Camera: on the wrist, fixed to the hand. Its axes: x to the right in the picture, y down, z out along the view.
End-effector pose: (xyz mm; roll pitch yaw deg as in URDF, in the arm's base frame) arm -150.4 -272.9 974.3 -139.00 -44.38 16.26
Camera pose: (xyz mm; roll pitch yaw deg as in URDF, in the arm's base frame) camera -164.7 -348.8 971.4 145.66 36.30 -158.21
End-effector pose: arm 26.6 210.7 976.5 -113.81 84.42 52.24
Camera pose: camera 76.3 157.5 1002.5 29.31 -82.58 -39.83
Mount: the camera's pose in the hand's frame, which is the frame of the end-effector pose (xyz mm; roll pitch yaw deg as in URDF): -27.0 37.3 -62.1 3.21 8.92 -178.15
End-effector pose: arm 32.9 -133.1 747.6 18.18 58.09 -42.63
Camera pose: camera 29.9 -55.9 745.5 -13.84 -49.03 135.79
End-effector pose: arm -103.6 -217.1 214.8 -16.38 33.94 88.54
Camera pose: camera -123.4 -278.2 171.7 17.08 -25.81 -86.72
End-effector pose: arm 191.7 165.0 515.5 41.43 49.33 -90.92
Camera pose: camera 261.3 198.1 521.7 -34.08 -41.25 83.07
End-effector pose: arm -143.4 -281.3 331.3 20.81 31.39 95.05
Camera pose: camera -196.0 -332.5 307.1 -17.03 -22.39 -86.52
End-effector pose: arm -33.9 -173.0 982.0 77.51 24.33 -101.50
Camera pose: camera 36.4 -171.9 1014.1 -71.07 -20.36 69.63
